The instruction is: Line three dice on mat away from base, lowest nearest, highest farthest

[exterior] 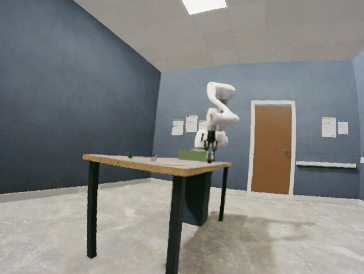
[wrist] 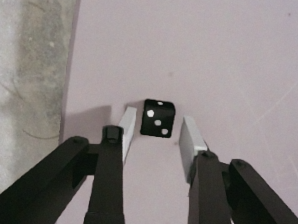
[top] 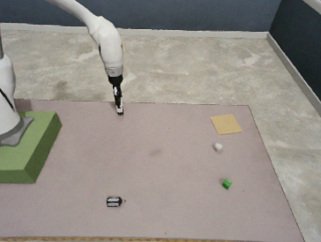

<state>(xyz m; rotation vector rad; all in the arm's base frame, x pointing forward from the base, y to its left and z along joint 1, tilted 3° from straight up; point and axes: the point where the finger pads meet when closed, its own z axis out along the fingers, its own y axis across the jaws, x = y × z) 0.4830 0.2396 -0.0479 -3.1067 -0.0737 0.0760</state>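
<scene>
My hand is 60 mm above the black die. From my hand the other things lie so: white die: 530 mm ahead, 250 mm to the right, 60 mm below; then mat: 610 mm ahead, 80 mm to the right, 70 mm below; then green die: 530 mm ahead, 450 mm to the right, 60 mm below.
</scene>
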